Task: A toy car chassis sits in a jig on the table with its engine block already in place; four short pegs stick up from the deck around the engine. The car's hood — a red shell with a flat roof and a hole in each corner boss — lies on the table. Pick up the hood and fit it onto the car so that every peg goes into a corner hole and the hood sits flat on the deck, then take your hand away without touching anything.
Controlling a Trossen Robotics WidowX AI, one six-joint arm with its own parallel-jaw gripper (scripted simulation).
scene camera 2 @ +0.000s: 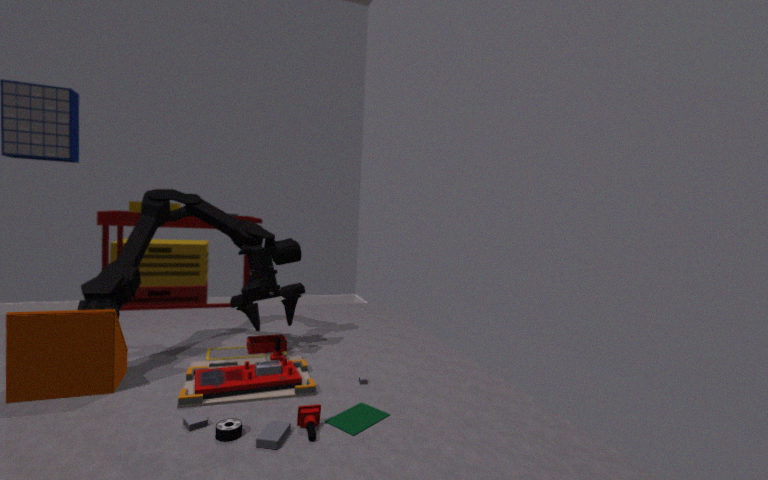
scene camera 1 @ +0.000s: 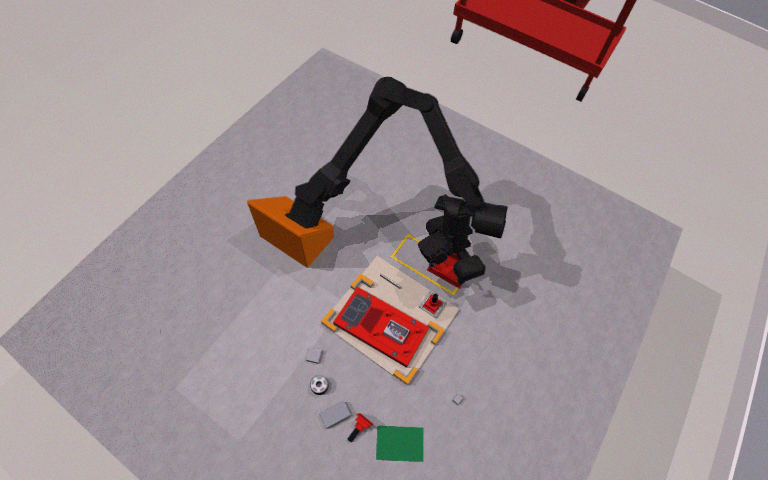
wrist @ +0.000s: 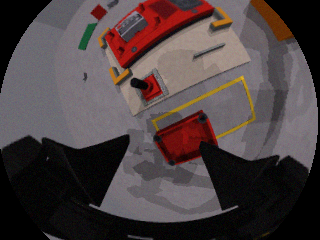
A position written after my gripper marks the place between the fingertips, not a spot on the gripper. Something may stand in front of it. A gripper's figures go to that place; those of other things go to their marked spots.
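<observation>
My gripper (scene camera 2: 274, 328) is 115 cm from the lens, while a green pad (scene camera 2: 360, 417) is 83 cm from the lens. So the green pad is nearer to the lens than my gripper.
</observation>
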